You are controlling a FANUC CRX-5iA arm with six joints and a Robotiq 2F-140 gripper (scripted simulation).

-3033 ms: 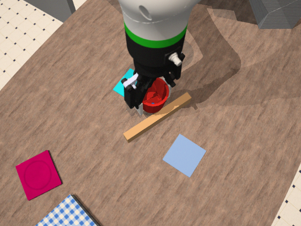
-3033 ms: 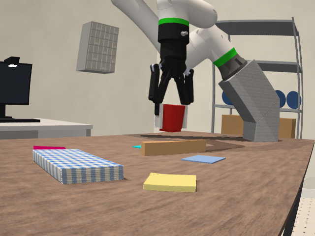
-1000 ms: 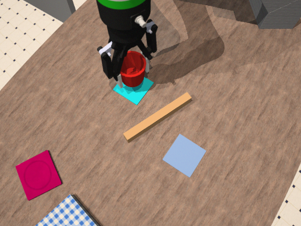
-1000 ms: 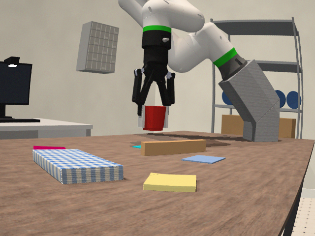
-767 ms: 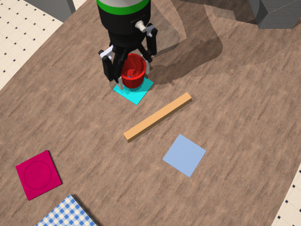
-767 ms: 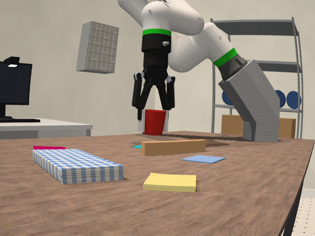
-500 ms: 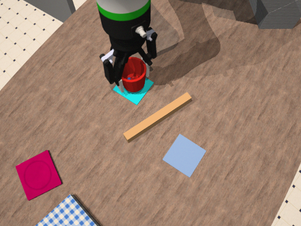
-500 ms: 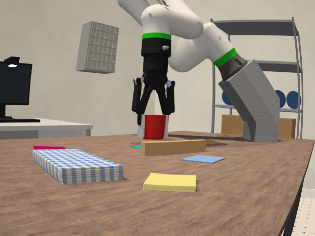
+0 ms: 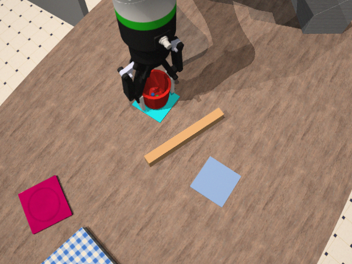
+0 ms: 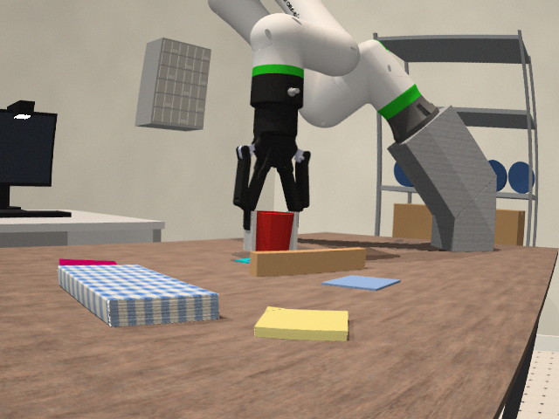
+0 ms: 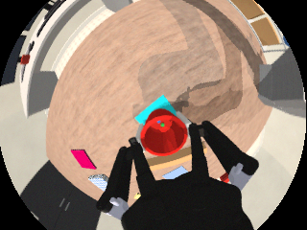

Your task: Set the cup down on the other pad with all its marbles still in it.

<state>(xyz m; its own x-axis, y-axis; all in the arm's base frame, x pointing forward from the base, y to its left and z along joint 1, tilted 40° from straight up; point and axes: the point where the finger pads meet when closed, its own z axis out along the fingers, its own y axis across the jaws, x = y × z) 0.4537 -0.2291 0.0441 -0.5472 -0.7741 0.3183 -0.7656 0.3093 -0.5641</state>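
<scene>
My gripper is now 2 cm above the red cup. Round my hand: orange rail (7 cm ahead, 10 cm to the left, 4 cm below); then blue marble (1 cm to the right, 2 cm below); then blue-checked cloth stack (43 cm ahead, 2 cm to the left, 4 cm below).
</scene>
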